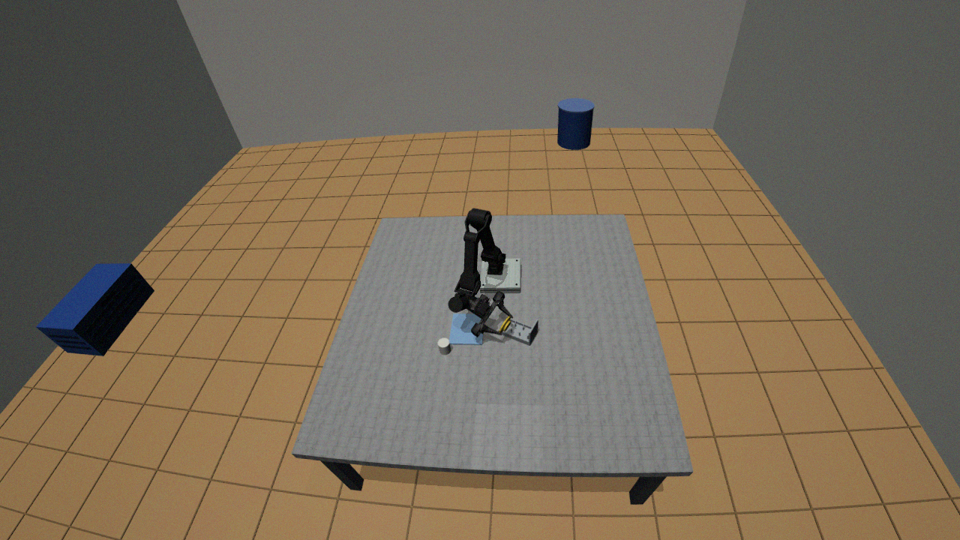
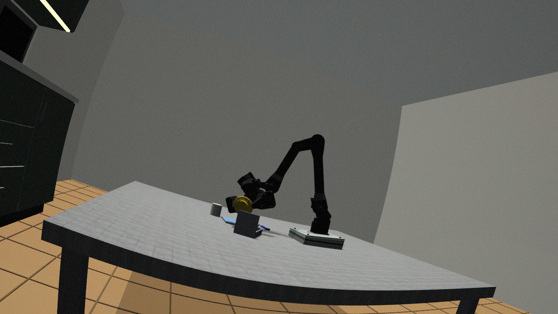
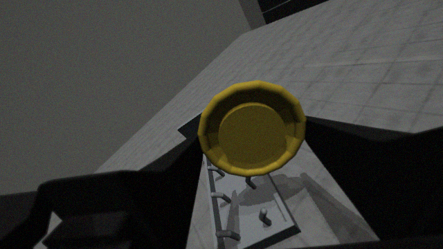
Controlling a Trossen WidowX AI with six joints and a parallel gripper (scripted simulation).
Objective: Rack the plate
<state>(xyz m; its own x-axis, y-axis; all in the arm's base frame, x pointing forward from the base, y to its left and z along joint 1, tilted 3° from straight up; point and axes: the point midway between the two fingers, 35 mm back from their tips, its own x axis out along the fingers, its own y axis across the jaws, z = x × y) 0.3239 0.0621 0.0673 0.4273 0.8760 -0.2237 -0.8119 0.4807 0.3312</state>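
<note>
Right now my gripper tip is 40 mm past the grey dish rack, 40 mm to the right of it and 60 mm above it. Round my gripper tip: light blue mat (30 mm behind, 170 mm to the right, 80 mm below); then white cup (70 mm ahead, 230 mm to the right, 60 mm below); then yellow plate (10 mm to the right).
</note>
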